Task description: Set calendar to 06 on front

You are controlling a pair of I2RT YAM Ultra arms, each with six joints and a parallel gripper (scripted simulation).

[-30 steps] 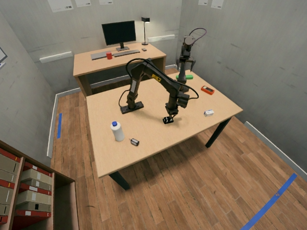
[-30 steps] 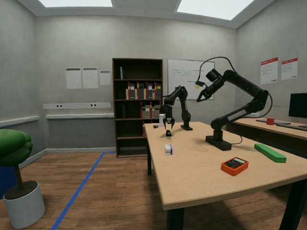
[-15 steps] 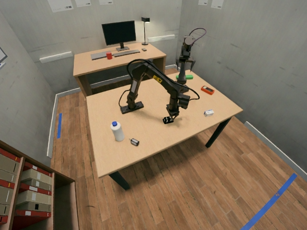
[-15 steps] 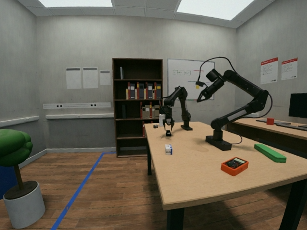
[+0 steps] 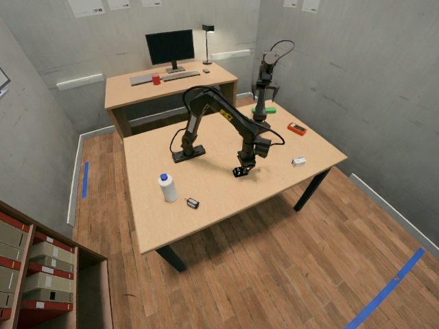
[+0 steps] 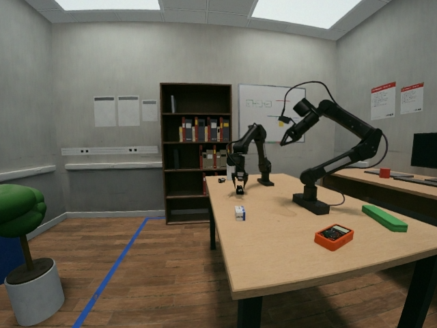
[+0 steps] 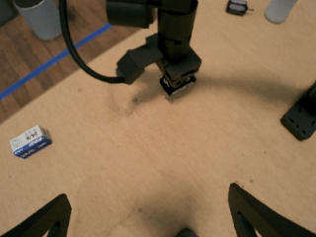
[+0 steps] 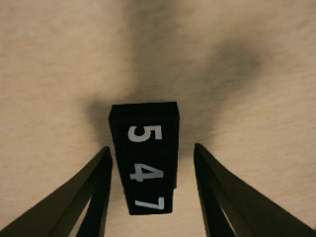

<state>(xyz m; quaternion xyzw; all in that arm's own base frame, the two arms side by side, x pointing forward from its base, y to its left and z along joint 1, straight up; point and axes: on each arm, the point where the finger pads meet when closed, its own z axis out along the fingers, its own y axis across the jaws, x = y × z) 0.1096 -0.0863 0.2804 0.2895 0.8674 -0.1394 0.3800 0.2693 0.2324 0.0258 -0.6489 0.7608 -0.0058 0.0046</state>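
Right now my right hand is 10 mm past the black calendar tray, 20 mm to the left of it and 30 mm above it. Round my right hand: orange meter: 160 mm behind, 560 mm to the left, 20 mm below.
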